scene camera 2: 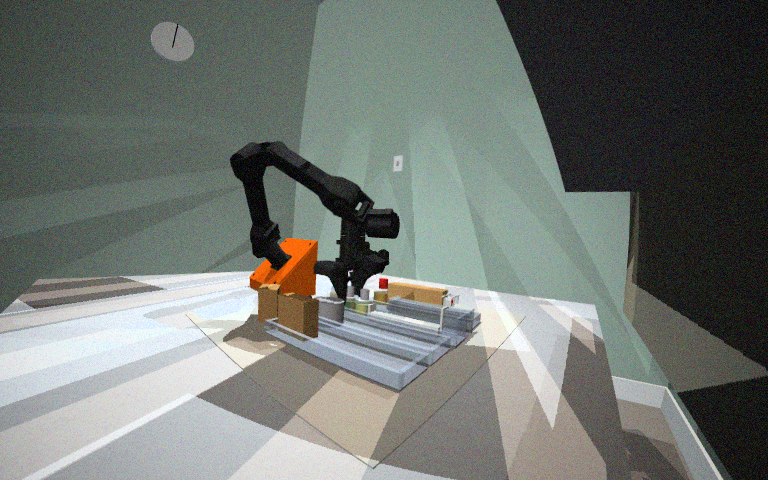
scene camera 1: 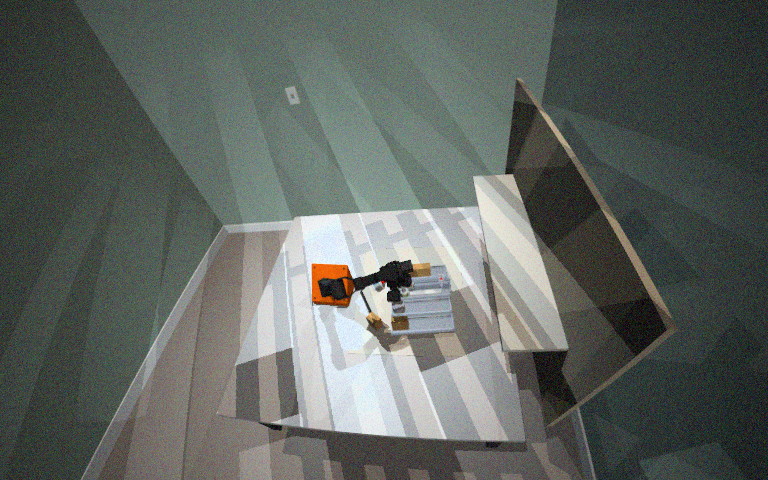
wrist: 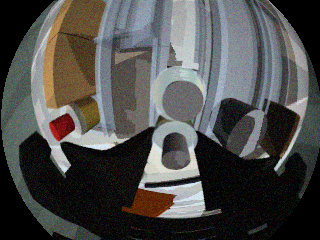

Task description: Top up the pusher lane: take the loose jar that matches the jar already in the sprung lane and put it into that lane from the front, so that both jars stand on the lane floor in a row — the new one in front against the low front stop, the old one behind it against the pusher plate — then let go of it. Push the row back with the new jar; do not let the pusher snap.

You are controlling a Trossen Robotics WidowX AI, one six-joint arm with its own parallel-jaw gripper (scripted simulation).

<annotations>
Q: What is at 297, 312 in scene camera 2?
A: A brown box.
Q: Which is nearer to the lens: the grey-lidded jar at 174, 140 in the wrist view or the brown box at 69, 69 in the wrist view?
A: The grey-lidded jar.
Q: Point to a brown box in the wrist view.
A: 282, 124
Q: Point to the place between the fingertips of the gripper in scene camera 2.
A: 349, 303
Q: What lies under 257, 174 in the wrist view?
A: The gripper.
</annotations>
